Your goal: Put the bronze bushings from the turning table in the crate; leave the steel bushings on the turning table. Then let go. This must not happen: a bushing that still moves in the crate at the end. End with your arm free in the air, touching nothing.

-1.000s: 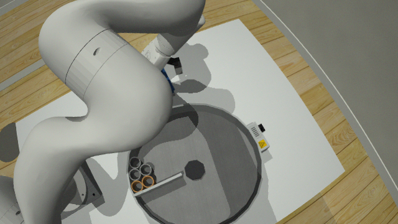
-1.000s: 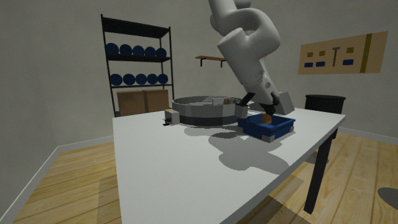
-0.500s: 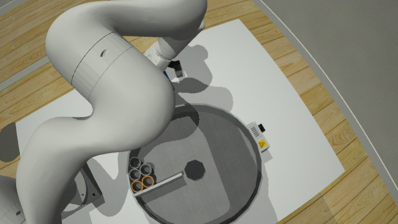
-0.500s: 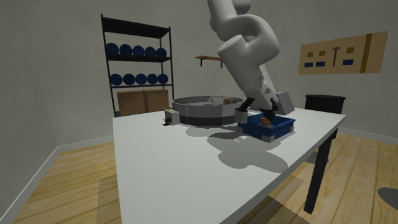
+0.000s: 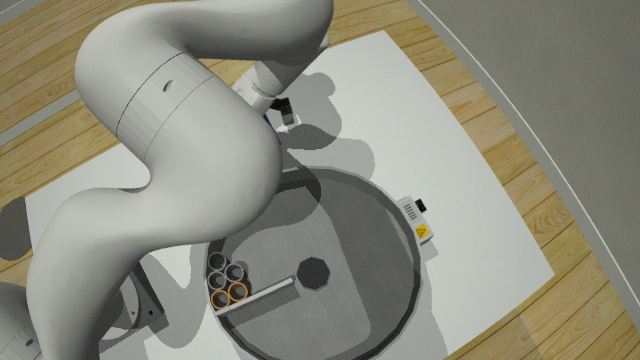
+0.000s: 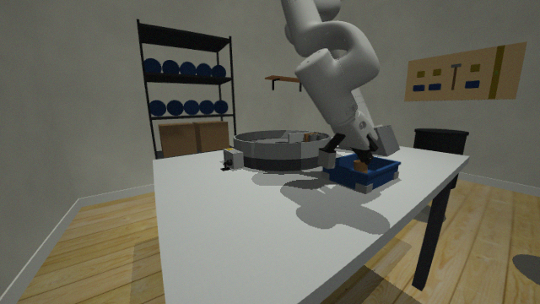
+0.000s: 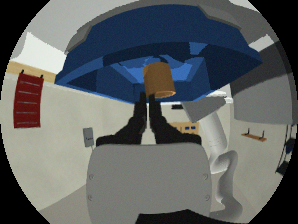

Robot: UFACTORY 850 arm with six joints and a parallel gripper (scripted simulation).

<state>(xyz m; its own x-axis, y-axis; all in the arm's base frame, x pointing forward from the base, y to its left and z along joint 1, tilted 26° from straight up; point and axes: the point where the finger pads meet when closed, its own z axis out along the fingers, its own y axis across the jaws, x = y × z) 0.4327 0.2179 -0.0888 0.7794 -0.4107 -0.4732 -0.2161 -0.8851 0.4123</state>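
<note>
My hand is 5 cm above the blue crate, 1 cm to the left of it and 1 cm past it. Round my hand: grey turning table: 38 cm to the right, 2 cm below, 1 cm ahead.
</note>
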